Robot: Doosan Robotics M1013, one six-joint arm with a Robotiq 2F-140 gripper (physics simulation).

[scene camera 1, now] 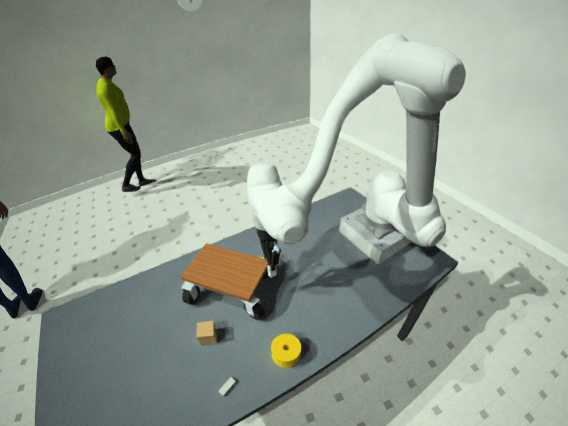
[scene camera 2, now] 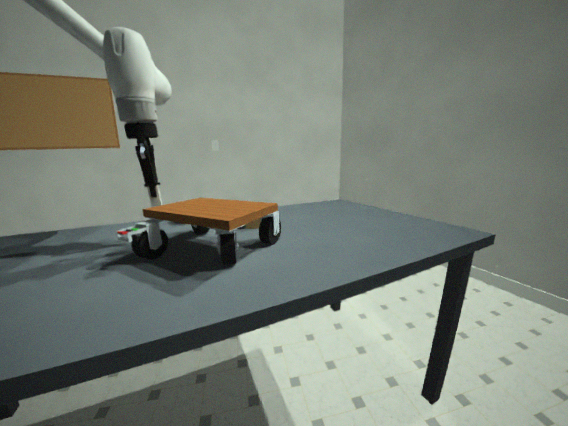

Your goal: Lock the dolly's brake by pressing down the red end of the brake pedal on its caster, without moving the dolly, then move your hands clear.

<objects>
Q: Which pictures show the dolly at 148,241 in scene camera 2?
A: Scene camera 1 and scene camera 2: all of them.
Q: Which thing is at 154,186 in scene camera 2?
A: My gripper.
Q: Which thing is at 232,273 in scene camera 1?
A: A dolly.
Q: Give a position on a yellow cylinder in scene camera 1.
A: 286,349
</objects>
